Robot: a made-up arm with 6 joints. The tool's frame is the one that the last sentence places.
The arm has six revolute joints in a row. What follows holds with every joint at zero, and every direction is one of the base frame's.
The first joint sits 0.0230 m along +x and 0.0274 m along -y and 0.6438 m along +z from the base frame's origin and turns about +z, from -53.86 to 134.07 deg.
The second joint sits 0.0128 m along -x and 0.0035 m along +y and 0.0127 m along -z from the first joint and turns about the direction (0.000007, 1, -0.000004), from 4.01 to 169.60 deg.
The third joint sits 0.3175 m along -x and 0.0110 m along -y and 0.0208 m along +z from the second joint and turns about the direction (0.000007, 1, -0.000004), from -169.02 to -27.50 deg.
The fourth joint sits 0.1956 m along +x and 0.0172 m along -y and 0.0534 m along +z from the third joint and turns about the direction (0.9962, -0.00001, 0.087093), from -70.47 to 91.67 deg.
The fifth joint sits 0.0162 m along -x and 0.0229 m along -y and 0.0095 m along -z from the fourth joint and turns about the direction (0.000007, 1, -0.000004), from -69.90 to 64.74 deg.
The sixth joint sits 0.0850 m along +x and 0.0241 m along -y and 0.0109 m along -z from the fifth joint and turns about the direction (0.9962, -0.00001, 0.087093), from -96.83 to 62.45 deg.
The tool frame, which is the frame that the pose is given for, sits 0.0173 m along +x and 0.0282 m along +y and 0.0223 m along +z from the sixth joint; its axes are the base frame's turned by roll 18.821, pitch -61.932 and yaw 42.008 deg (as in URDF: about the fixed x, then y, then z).
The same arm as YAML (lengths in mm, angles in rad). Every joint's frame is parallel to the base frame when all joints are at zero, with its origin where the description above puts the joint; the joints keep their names.
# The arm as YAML. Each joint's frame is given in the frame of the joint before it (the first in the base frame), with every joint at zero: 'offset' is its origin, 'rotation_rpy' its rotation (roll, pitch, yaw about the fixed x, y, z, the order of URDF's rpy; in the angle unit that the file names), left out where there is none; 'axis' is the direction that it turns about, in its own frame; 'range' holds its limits. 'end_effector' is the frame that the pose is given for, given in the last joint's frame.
length_unit: mm
angle_unit: rad
chain:
  - id: joint 1
    offset: [23.0, -27.4, 643.8]
    axis: [0.0, 0.0, 1.0]
    range: [-0.94, 2.34]
  - id: joint 2
    offset: [-12.8, 3.5, -12.7]
    axis: [0.0, 1.0, 0.0]
    range: [0.07, 2.9601]
  - id: joint 3
    offset: [-317.5, -11.0, 20.8]
    axis: [0.0, 1.0, 0.0]
    range: [-2.95, -0.48]
  - id: joint 4
    offset: [195.6, -17.2, 53.4]
    axis: [0.9962, 0.0, 0.0871]
    range: [-1.2299, 1.5999]
  - id: joint 5
    offset: [-16.2, -22.9, -9.5]
    axis: [0.0, 1.0, 0.0]
    range: [-1.22, 1.1299]
  - id: joint 6
    offset: [85.0, -24.1, -10.9]
    axis: [0.9962, 0.0, 0.0871]
    range: [-1.69, 1.09]
end_effector:
  offset: [17.3, 28.2, 22.3]
  rotation_rpy: [0.3285, -1.0809, 0.7332]

